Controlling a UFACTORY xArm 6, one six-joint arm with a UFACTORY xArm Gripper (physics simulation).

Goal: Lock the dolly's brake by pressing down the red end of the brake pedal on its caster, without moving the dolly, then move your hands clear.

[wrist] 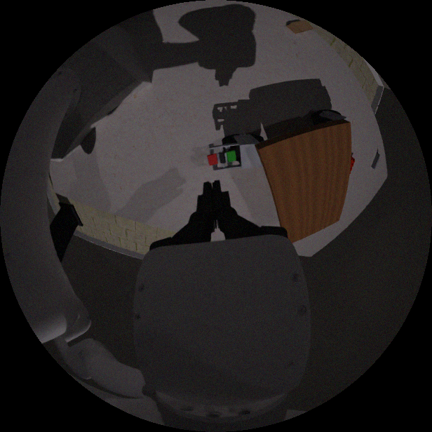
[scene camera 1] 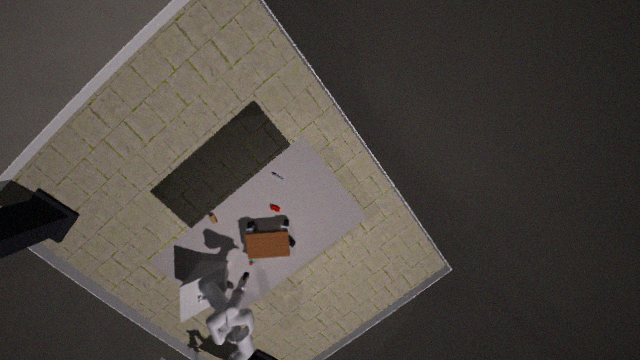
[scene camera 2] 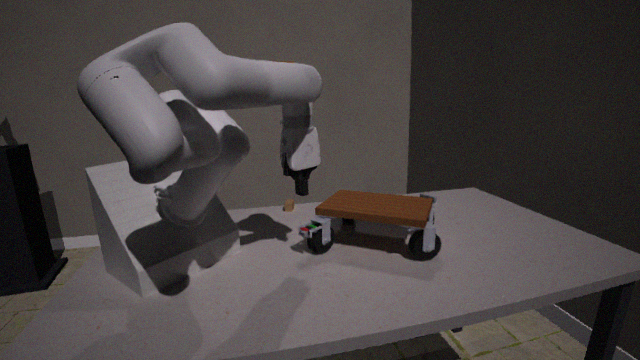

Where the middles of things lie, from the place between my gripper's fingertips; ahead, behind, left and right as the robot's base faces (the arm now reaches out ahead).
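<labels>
I consider the dolly (scene camera 2: 416, 214) and where my hand is relative to it: 13 cm above it and 22 cm short of it. My hand is also 4 cm to the right of the dolly.
</labels>
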